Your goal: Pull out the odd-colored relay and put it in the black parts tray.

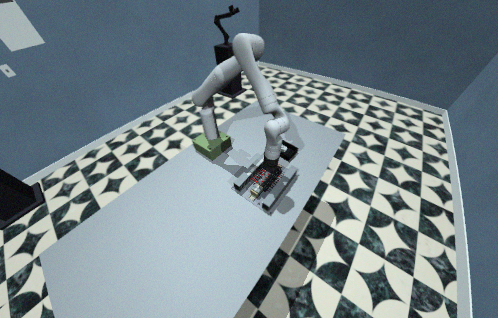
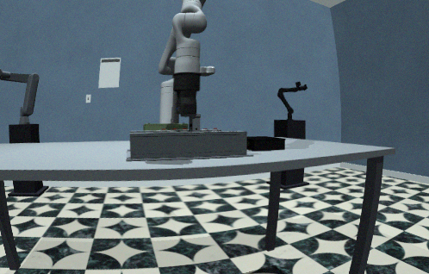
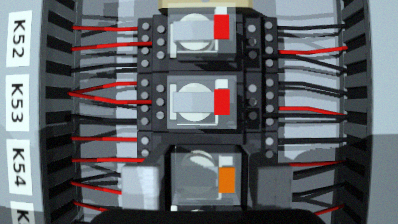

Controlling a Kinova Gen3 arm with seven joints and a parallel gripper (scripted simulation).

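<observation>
My hand is 10 mm above the K54 relay. Round my hand: K52 relay (60 mm to the left, 20 mm below); relay panel (40 mm to the right, 30 mm below); K53 relay (30 mm to the left, 20 mm below).
</observation>
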